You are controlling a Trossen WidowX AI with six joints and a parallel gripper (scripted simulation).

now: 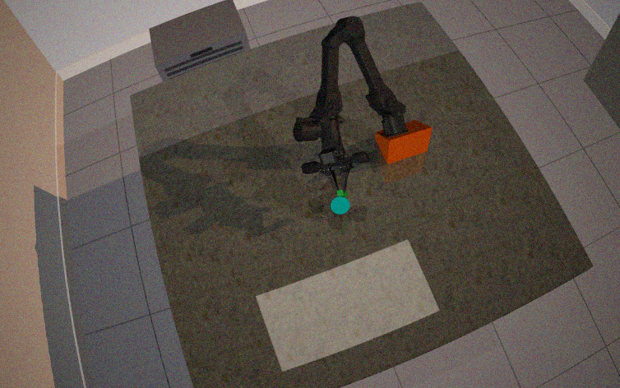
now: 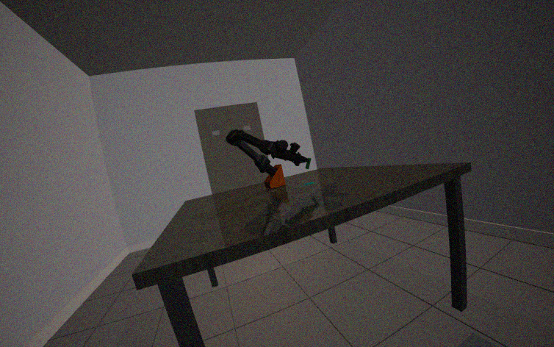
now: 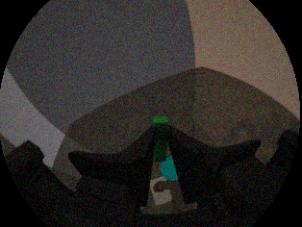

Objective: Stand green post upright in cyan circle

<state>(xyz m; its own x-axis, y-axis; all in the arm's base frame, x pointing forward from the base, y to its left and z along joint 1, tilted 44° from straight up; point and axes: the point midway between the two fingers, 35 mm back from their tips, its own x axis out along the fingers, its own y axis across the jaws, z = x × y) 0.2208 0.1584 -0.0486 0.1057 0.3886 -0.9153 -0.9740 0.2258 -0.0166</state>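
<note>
Right now the cyan circle is 14 cm below my gripper tip and 3 cm to the right of it. Also, from my gripper tip: green post 2 cm below, 1 cm to the right, 1 cm behind.
</note>
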